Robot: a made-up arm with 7 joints. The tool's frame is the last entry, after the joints. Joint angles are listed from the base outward. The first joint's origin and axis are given. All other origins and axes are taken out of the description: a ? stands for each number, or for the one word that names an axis. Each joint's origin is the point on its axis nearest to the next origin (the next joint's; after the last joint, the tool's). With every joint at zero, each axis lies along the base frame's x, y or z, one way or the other. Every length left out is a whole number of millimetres.
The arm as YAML. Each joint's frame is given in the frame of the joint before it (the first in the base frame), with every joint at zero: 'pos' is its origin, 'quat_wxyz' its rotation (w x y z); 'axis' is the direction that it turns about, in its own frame. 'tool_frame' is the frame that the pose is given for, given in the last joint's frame.
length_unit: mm
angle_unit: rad
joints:
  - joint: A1
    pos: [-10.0, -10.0, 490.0]
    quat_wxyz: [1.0, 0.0, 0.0, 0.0]
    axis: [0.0, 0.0, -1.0]
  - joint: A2
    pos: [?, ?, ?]
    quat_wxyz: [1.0, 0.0, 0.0, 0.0]
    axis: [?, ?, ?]
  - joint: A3
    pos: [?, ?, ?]
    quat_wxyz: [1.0, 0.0, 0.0, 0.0]
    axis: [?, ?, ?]
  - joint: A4
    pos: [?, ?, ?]
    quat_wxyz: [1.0, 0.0, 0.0, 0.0]
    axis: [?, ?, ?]
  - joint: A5
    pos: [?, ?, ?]
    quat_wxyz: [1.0, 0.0, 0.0, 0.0]
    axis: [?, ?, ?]
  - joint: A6
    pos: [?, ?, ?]
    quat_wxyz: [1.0, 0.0, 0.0, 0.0]
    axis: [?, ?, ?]
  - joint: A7
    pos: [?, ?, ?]
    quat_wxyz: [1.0, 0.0, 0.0, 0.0]
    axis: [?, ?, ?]
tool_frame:
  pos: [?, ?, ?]
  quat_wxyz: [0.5, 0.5, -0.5, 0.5]
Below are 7 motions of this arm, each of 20 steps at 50 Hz.
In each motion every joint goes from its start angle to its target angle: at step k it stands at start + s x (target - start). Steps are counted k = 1, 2, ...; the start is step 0. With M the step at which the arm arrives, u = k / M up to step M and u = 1 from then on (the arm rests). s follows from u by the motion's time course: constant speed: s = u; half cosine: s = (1 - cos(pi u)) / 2; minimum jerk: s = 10 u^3 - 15 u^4 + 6 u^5.
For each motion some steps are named. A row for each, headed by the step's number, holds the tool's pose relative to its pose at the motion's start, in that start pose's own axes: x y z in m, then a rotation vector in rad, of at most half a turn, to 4 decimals.
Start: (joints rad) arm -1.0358 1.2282 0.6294 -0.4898 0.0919 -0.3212 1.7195
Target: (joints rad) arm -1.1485 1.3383 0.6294 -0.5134 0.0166 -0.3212 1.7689
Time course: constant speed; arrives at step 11
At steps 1, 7, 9, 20:
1: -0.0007 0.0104 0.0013 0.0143 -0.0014 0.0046
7: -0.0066 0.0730 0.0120 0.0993 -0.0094 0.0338
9: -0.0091 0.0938 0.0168 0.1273 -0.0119 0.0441
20: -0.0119 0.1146 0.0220 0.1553 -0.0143 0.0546

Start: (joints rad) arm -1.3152 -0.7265 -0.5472 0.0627 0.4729 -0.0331 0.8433
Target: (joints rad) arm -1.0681 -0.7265 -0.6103 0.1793 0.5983 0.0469 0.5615
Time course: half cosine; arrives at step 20
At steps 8, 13, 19, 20:
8: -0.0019 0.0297 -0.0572 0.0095 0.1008 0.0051
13: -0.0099 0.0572 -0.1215 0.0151 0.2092 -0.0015
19: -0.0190 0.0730 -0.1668 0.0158 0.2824 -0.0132
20: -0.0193 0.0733 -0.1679 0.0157 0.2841 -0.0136

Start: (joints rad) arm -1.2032 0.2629 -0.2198 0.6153 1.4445 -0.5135 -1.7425
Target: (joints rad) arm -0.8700 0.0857 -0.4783 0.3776 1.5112 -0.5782 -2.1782
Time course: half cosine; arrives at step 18
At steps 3, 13, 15, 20:
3: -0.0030 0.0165 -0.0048 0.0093 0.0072 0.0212
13: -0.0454 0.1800 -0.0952 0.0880 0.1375 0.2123
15: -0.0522 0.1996 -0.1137 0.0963 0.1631 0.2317
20: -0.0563 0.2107 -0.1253 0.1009 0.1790 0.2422

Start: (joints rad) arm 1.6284 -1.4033 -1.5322 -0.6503 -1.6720 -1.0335 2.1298
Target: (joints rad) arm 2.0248 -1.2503 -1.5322 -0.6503 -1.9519 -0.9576 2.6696
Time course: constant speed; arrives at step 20
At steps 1, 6, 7, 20:
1: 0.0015 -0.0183 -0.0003 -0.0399 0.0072 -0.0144
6: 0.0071 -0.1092 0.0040 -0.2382 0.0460 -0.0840
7: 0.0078 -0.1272 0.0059 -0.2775 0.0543 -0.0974
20: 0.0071 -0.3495 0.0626 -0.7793 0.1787 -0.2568

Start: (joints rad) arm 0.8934 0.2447 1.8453 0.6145 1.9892 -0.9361 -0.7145
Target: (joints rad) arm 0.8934 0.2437 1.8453 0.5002 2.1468 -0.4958 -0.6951
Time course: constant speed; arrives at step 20
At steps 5, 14, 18, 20:
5: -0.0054 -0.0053 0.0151 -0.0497 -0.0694 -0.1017
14: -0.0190 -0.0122 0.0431 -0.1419 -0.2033 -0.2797
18: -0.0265 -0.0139 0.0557 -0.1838 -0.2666 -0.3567
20: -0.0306 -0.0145 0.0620 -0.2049 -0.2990 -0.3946

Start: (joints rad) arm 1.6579 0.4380 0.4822 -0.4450 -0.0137 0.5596 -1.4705
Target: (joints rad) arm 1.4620 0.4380 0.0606 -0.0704 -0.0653 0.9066 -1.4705
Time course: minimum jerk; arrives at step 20
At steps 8, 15, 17, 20:
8: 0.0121 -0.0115 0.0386 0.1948 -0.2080 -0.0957
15: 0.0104 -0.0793 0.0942 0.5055 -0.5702 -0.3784
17: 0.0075 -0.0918 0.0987 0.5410 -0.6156 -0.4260
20: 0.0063 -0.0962 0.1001 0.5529 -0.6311 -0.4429

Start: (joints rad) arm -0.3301 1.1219 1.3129 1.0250 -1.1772 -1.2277 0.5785
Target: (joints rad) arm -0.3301 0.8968 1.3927 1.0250 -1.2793 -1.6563 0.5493
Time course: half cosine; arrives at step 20
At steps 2, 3, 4, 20:
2: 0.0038 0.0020 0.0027 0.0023 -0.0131 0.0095
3: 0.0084 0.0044 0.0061 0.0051 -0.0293 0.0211
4: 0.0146 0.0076 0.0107 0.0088 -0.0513 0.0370
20: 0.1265 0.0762 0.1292 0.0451 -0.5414 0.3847

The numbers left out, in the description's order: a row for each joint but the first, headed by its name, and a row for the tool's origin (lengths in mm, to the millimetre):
A2: xyz -30.0 -30.0 0.0, axis 0.0 1.0 0.0
A3: xyz 10.0 0.0 490.0, axis 0.0 0.0 -1.0
A4: xyz 0.0 30.0 0.0, axis 0.0 1.0 0.0
A5: xyz 20.0 0.0 330.0, axis 0.0 0.0 -1.0
A6: xyz -10.0 -10.0 0.0, axis 0.0 1.0 0.0
A7: xyz 0.0 0.0 90.0, axis 0.0 0.0 -1.0
tool: xyz 20.0 0.0 0.0

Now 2 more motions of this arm.
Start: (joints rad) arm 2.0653 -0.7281 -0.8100 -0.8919 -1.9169 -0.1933 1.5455
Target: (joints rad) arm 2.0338 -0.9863 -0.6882 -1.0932 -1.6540 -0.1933 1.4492
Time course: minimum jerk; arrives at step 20
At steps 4, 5, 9, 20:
4: 0.0027 0.0091 -0.0141 -0.0018 0.0182 0.0193
5: 0.0047 0.0164 -0.0251 -0.0031 0.0324 0.0347
9: 0.0125 0.0680 -0.0970 -0.0098 0.1232 0.1413
20: 0.0017 0.1801 -0.2271 -0.0133 0.2821 0.3687

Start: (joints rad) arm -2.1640 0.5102 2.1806 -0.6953 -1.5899 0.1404 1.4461
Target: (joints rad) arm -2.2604 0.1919 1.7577 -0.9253 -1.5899 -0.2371 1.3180
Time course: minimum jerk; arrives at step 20
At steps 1, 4, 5, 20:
1: -0.0001 0.0000 0.0004 0.0004 -0.0010 0.0003
4: -0.0042 0.0024 0.0220 0.0182 -0.0522 0.0140
5: -0.0081 0.0042 0.0394 0.0323 -0.0934 0.0254
20: -0.1829 0.0411 0.3648 0.2555 -0.9159 0.3153

